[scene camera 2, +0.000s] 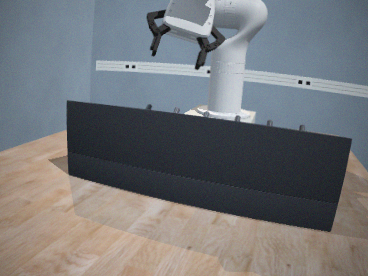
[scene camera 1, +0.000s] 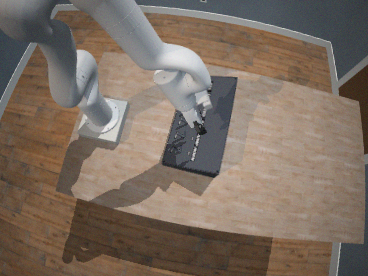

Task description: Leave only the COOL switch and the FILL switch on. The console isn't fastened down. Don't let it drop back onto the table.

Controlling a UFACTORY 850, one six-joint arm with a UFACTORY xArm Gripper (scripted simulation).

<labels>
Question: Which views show the dark console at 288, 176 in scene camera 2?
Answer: Scene camera 2 and scene camera 1: all of them.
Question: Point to a dark console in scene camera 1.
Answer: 185, 150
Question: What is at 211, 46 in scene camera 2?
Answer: My gripper.
</labels>
